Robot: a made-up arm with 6 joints.
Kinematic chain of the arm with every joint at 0, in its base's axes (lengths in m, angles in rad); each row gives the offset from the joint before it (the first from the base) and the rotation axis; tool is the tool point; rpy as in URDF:
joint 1: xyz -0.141 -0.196 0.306 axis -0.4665 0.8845 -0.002
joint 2: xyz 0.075 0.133 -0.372 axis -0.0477 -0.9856 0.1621
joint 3: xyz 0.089 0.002 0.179 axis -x
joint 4: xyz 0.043 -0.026 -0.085 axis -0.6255 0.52 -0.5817
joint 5: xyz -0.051 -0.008 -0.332 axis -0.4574 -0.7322 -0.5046
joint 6: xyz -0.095 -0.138 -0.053 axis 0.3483 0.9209 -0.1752
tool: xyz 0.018 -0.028 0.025 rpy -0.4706 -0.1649 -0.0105
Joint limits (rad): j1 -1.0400..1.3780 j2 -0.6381..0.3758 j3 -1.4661..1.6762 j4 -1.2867..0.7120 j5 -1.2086..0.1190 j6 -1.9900..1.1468
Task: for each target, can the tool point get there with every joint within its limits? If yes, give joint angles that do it. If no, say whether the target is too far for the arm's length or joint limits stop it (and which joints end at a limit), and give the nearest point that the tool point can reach.
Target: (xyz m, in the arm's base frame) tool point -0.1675 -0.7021 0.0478
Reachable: yes | joints 0.9812 -0.0425 1.0987 -0.5195 -0.9280 -0.7433
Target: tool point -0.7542 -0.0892 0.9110
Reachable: no: joint limits stop it (at a limit: joint 1, joint 2, joint 4, joint 5, joint 6) | nearest point -0.6321 -0.2965 0.4048 | short by 0.560 m
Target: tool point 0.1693 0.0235 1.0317
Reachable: no: joint limits stop it (at a limit: joint 1, joint 3, joint 4, joint 5) | nearest point 0.1552 0.2516 0.8533 | short by 0.290 m
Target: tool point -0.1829 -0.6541 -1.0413
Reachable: no: too far | nearest point -0.2046 -0.3888 -0.4797 | short by 0.621 m
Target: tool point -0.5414 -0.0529 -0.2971
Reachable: yes | joints 0.8001 -0.2718 -0.9429 -0.0203 -0.7065 -0.6602
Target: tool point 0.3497 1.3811 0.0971
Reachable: no: too far | nearest point 0.2748 0.5389 0.1796 | short by 0.849 m
